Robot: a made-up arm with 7 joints. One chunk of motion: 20 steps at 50 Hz.
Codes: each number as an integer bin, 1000 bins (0 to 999) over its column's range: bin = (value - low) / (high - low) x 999, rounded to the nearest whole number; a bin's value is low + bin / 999 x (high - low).
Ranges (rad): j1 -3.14..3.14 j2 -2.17..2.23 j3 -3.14..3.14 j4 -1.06..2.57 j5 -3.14..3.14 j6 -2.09..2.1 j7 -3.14..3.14
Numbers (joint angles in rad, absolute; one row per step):
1: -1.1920 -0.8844 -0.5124 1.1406 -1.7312 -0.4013 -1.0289
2: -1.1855 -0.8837 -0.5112 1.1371 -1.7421 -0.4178 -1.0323
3: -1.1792 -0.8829 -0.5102 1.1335 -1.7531 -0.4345 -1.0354
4: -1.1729 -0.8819 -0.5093 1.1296 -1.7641 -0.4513 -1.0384
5: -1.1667 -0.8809 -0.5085 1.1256 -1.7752 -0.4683 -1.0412
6: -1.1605 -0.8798 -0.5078 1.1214 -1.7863 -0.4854 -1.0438
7: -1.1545 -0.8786 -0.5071 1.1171 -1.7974 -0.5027 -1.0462
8: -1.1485 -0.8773 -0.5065 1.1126 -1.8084 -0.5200 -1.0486
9: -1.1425 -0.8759 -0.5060 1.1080 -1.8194 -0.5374 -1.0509
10: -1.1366 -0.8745 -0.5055 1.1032 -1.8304 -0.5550 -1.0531
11: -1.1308 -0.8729 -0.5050 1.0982 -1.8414 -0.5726 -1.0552
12: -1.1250 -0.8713 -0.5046 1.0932 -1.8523 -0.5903 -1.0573
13: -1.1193 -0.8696 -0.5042 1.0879 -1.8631 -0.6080 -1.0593
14: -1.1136 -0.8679 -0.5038 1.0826 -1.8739 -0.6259 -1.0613
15: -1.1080 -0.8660 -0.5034 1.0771 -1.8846 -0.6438 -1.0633
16: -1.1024 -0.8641 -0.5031 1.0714 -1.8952 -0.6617 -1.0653
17: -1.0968 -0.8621 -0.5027 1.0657 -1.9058 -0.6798 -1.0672
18: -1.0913 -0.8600 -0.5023 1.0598 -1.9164 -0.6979 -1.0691
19: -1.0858 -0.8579 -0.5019 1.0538 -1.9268 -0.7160 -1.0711
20: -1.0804 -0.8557 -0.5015 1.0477 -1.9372 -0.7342 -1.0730
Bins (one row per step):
1: 310 292 418 606 224 403 336
2: 311 292 418 605 222 399 335
3: 312 292 418 604 221 395 335
4: 313 292 418 603 219 391 334
5: 314 293 419 601 217 387 334
6: 315 293 419 600 215 383 333
7: 316 293 419 599 214 378 333
8: 317 294 419 598 212 374 333
9: 318 294 419 597 210 370 332
10: 319 294 419 595 208 366 332
11: 320 295 419 594 207 362 332
12: 321 295 419 593 205 358 331
13: 321 295 419 591 203 353 331
14: 322 296 419 590 201 349 331
15: 323 296 419 588 200 345 330
16: 324 296 419 587 198 341 330
17: 325 297 420 585 196 336 330
18: 326 297 420 583 195 332 329
19: 327 298 420 582 193 328 329
20: 328 298 420 580 191 323 329

